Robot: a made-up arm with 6 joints.
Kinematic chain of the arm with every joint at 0, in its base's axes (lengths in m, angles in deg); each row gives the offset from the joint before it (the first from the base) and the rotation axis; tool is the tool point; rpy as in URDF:
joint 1: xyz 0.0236 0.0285 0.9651 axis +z
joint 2: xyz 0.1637 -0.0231 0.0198 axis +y
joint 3: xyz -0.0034 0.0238 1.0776 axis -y
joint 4: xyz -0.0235 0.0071 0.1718 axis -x
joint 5: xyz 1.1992 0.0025 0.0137 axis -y
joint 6: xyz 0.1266 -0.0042 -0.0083 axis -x
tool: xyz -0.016 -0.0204 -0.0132 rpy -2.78 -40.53 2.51
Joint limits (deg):
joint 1: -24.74..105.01
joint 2: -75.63..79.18
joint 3: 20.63..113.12
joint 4: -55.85..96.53
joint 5: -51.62..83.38
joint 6: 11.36..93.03
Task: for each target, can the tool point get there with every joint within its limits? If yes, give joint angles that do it. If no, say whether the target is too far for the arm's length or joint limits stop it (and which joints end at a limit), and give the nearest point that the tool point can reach.
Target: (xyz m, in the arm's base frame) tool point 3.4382 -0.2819 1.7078
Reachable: no: too far | nearest point 2.5020 -0.1968 1.4997 | short by 0.963 m
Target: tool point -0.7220 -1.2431 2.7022
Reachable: yes | joints 60.02 -42.63 80.91 21.59 27.57 58.37
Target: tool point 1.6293 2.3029 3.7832
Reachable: no: too far | nearest point 1.0567 1.4919 2.7230 | short by 1.452 m
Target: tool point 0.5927 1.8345 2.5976
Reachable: yes | joints 71.99 46.04 76.43 22.94 45.83 24.48
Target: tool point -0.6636 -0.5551 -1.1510
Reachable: no: joint limits stop it (at a limit: joint 2, joint 3, joint 5, joint 6) | nearest point -1.4992 -1.2647 0.7761 | short by 2.217 m
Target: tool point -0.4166 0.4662 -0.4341
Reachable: no: joint limits stop it (at a limit: joint 1, joint 2, joint 3, joint 5, joint 6) | nearest point -0.5013 1.8934 0.1854 | short by 1.558 m
